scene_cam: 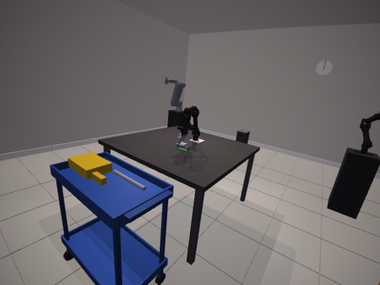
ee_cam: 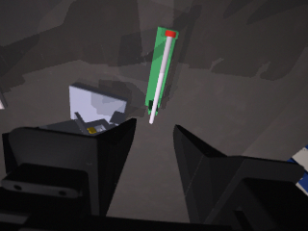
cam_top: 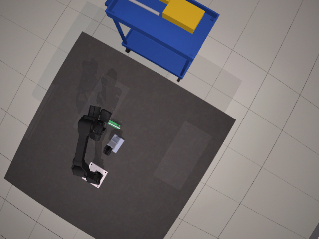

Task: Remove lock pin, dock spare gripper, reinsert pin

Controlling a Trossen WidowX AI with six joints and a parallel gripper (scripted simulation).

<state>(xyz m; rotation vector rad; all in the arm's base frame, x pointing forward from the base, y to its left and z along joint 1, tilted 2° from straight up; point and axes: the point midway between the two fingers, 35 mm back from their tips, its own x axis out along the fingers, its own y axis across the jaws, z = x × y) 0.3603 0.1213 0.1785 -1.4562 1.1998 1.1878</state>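
The green flat bracket is 2 cm to the left of my gripper tip and 12 cm below it. From my gripper tip the other things lie so: spare gripper: 10 cm behind, 9 cm to the right, 3 cm below; then grey mount: 8 cm behind, 9 cm to the right, 9 cm below.
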